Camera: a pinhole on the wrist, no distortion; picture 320 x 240 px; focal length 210.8 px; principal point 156.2 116.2 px. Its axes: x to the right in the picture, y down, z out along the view. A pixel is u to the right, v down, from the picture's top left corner.
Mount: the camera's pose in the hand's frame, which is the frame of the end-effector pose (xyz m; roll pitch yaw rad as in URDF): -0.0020 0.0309 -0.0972 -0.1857 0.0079 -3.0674
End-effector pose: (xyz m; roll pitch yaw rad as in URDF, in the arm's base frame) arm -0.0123 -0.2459 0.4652 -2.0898 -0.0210 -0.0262
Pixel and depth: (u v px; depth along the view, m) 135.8 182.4 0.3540
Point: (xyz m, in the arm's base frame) 0.0371 0.0229 0.4741
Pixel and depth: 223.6 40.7 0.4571
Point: -0.1563 0.0412 0.1895
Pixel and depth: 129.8 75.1 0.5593
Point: 0.0666 0.1433 0.1975
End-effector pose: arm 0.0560 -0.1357 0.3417 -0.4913 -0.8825 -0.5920
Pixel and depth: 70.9 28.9 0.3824
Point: 0.1388 0.1192 0.5871
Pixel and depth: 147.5 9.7 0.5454
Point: 0.0702 0.3477 0.5581
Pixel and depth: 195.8 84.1 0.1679
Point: 0.0340 -0.0558 0.3489
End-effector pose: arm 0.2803 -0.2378 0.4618 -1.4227 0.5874 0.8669
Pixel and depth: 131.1 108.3 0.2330
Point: 0.2016 -0.1267 0.4648
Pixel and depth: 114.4 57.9 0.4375
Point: 0.0379 0.0375 0.4004
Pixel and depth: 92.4 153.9 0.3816
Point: 0.2044 0.0572 0.5083
